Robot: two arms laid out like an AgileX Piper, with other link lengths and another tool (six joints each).
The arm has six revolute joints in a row. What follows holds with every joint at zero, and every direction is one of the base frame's. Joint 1 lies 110.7 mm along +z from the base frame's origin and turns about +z. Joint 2 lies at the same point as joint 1 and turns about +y. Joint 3 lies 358.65 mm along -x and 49.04 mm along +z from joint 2 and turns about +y. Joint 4 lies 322.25 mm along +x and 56.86 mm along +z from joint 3 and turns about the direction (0.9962, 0, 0.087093). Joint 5 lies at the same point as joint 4 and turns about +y. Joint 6 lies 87.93 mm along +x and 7.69 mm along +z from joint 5 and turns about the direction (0.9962, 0, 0.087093). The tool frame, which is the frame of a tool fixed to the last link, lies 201.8 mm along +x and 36 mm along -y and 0.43 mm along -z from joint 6; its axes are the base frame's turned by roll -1.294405, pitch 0.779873 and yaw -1.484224 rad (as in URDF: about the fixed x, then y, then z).
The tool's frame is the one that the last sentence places.
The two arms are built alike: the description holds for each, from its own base.
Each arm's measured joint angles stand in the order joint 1, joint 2, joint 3, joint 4, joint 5, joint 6.
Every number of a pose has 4 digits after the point. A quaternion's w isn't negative.
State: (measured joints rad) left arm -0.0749 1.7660 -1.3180 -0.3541 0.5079 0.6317; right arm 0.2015 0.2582 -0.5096 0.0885 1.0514 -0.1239
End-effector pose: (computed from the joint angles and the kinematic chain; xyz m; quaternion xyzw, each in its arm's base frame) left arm 0.5908 -0.1215 0.1367 -0.1271 0.9031 -0.2414 0.3317; right arm 0.1741 0.0202 0.1834 -0.4438 0.7634 -0.1621 0.4403
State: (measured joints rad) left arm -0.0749 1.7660 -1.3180 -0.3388 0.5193 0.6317; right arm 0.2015 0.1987 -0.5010 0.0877 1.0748 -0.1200
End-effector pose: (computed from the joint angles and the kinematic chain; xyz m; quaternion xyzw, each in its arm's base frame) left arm 0.5878 -0.1197 0.1339 -0.1219 0.9069 -0.2360 0.3270; right arm 0.1647 0.0184 0.1841 -0.4398 0.7583 -0.1655 0.4518
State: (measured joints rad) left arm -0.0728 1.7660 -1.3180 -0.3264 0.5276 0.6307; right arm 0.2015 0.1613 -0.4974 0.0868 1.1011 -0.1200
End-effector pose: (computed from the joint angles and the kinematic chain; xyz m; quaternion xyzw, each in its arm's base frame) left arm 0.5858 -0.1170 0.1319 -0.1192 0.9096 -0.2315 0.3239; right arm 0.1569 0.0169 0.1826 -0.4399 0.7561 -0.1669 0.4549
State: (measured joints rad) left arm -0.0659 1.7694 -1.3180 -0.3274 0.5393 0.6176; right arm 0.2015 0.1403 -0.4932 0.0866 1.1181 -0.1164
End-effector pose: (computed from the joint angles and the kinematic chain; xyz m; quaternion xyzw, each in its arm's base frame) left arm 0.5840 -0.1142 0.1286 -0.1289 0.9104 -0.2325 0.3170; right arm 0.1520 0.0161 0.1800 -0.4391 0.7567 -0.1662 0.4549
